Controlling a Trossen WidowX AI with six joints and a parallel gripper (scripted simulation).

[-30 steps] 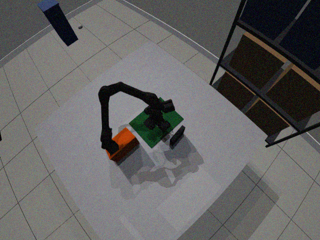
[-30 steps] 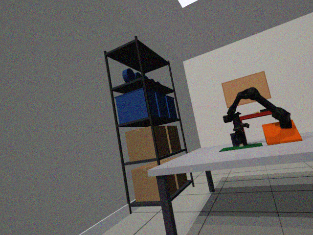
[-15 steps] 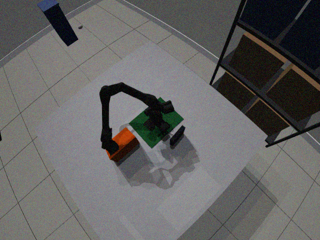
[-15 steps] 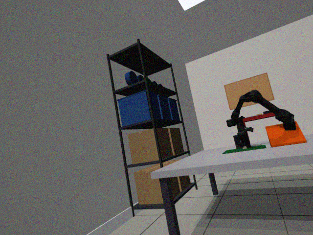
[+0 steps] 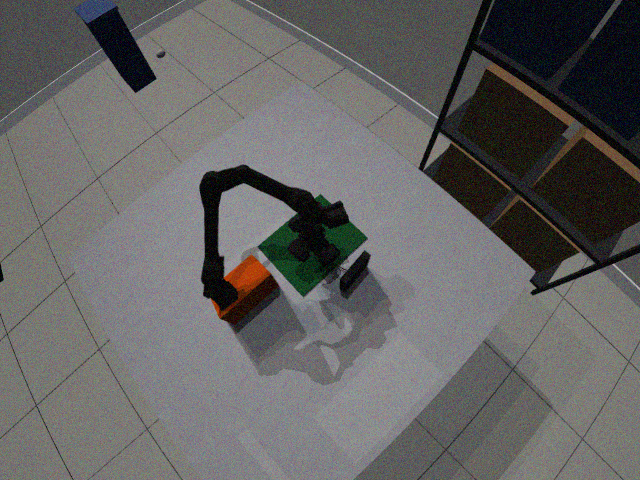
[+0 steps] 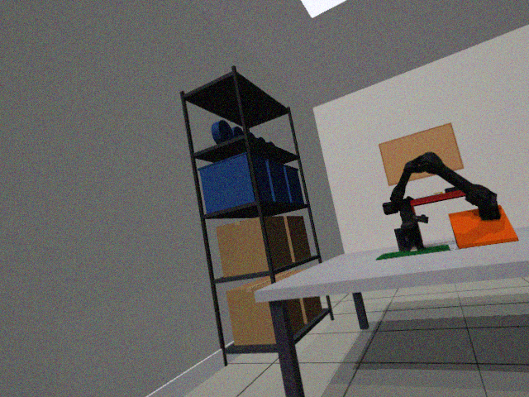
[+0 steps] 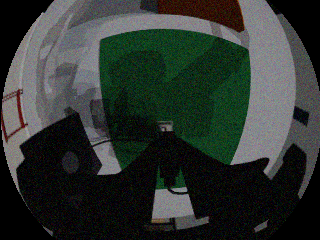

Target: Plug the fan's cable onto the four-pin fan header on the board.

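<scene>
My gripper tip is now 10 mm short of the dark plug and 10 mm below it. Also, from my gripper tip: black fan 50 mm ahead, 140 mm to the right, 20 mm above.
</scene>
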